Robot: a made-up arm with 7 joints.
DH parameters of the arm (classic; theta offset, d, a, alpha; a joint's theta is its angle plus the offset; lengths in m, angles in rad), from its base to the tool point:
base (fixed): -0.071 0 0 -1.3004
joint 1: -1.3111 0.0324 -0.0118 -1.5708
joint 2: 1.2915 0 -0.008 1.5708
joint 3: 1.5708 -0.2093 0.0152 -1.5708
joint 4: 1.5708 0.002 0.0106 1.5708
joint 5: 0 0.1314 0 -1.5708
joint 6: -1.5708 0 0.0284 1.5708
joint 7: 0 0 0 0
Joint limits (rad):
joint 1: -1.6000..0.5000
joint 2: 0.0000..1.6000
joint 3: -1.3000..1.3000
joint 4: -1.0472..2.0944
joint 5: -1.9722..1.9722
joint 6: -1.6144..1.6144
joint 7: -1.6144..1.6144
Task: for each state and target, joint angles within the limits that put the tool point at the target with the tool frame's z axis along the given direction. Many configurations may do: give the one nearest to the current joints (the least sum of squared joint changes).
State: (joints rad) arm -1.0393 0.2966 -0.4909 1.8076 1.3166 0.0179 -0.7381
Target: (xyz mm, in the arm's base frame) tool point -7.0 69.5 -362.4 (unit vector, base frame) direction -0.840 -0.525 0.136
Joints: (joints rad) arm -0.3139 0.0000 -0.7771 1.8745 1.7591 -0.1225 -0.7381
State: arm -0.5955 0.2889 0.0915 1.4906 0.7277 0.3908 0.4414
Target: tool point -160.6 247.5 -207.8 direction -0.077 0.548 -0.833
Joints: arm 0.0700 0.7270 0.2211 2.0615 0.2827 0.8942 0.4414
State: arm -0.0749 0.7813 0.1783 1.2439 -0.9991 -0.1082 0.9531
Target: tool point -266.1 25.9 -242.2 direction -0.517 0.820 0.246
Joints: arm 0.4625 0.0959 0.6267 1.9661 -1.3541 0.1311 0.9531
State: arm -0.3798 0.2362 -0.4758 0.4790 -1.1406 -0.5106 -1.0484
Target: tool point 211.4 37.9 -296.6 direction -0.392 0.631 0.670
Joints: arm -0.7470 0.0140 0.0017 1.3197 -1.4845 -0.9662 -1.0484
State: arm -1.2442 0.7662 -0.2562 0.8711 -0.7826 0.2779 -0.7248
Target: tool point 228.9 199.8 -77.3 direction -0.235 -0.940 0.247
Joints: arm -0.6894 1.3324 -0.6478 0.0879 -0.0541 -0.0622 -0.7248
